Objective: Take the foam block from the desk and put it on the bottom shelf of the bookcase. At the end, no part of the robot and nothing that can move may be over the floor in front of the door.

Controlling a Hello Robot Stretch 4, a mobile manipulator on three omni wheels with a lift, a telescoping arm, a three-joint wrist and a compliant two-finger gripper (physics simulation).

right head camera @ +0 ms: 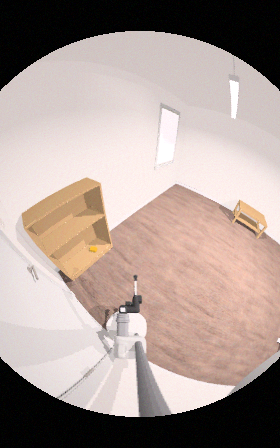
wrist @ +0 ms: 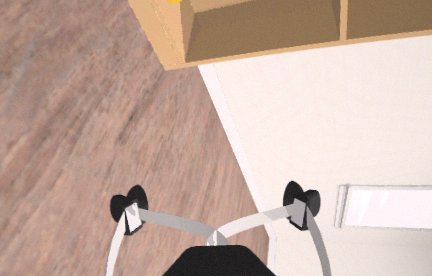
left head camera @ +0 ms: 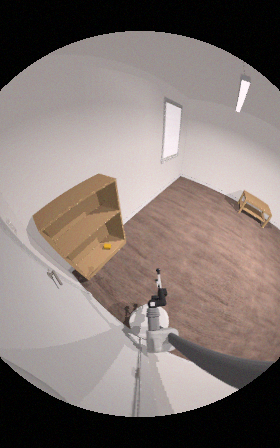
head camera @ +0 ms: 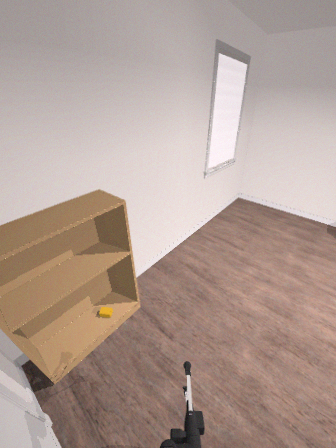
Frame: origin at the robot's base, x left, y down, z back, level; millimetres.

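Seen in the pictures: gripper, fingertip midpoint: [right head camera: 134, 279] [wrist: 215, 199] [left head camera: 156, 273] [head camera: 186, 374].
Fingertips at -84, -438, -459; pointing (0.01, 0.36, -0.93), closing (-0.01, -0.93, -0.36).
Observation:
Pixels of each thing's middle, then the offset from my fingertips to it, as dx, dy, dz. "pt": a spot on its surface instead. Level surfaces: height alone.
- yellow foam block, body centre: [head camera: 106, 312] [left head camera: 107, 245] [right head camera: 93, 248] +606, +344, -538
- wooden bookcase, surface spot: [head camera: 60, 215] pt +664, -594, -495
- door handle, surface spot: [left head camera: 54, 278] [right head camera: 33, 273] pt +733, -392, +196
- small wooden table, surface height: dy +16
The yellow foam block [head camera: 106, 312] [left head camera: 107, 246] [right head camera: 93, 249] lies on the bottom shelf of the wooden bookcase [head camera: 60, 215] [left head camera: 82, 192] [right head camera: 62, 196], towards its right side. In the wrist view a yellow sliver of the block [wrist: 174, 1] shows at the top edge, on the bookcase [wrist: 154, 30]. My gripper [head camera: 187, 368] [left head camera: 158, 271] [right head camera: 135, 277] [wrist: 215, 199] is open, with no object between its fingertips. It is outside the bookcase, apart from it and over wooden floor. The door handle [left head camera: 54, 278] [right head camera: 32, 272] shows at the left. I cannot tell the exact floor area in front of the door.
My round white base [left head camera: 160, 317] [right head camera: 137, 325] stands close to the white surfaces at the lower left. A small wooden table [left head camera: 256, 202] [right head camera: 252, 212] stands far off at the right. A window [head camera: 227, 110] [left head camera: 171, 130] is in the wall right of the bookcase.

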